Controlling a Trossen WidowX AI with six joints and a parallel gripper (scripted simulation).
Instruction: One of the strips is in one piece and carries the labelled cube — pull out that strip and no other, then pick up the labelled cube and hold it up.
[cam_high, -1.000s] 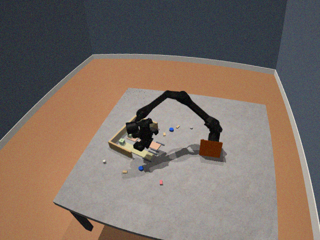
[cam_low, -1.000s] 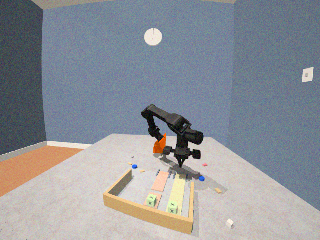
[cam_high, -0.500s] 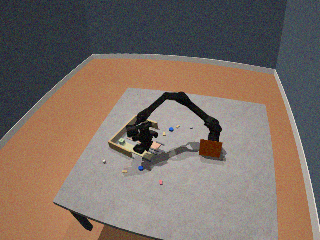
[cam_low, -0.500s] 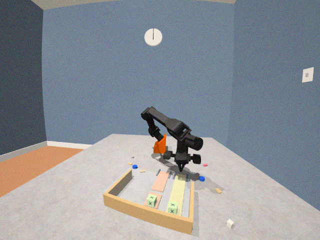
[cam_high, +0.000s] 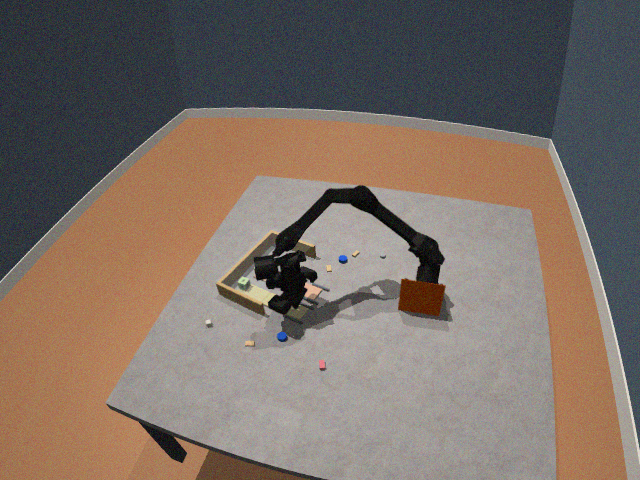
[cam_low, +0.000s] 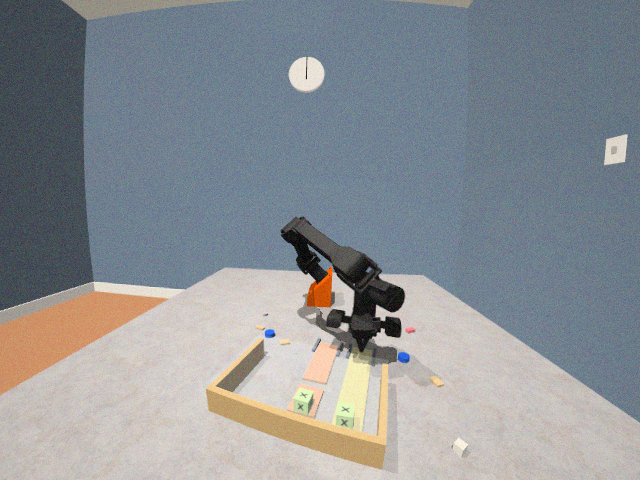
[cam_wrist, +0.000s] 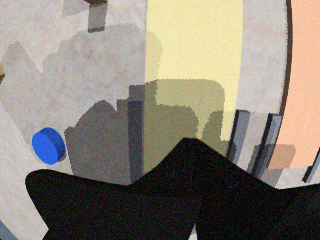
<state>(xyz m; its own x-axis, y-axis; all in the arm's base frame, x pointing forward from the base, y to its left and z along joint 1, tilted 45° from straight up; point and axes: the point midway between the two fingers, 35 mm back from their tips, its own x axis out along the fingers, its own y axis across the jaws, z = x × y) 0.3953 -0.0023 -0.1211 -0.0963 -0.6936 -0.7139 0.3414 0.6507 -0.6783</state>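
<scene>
My gripper tip is now 200 mm to the right of the pink block, 120 mm past it and 10 mm above it.
</scene>
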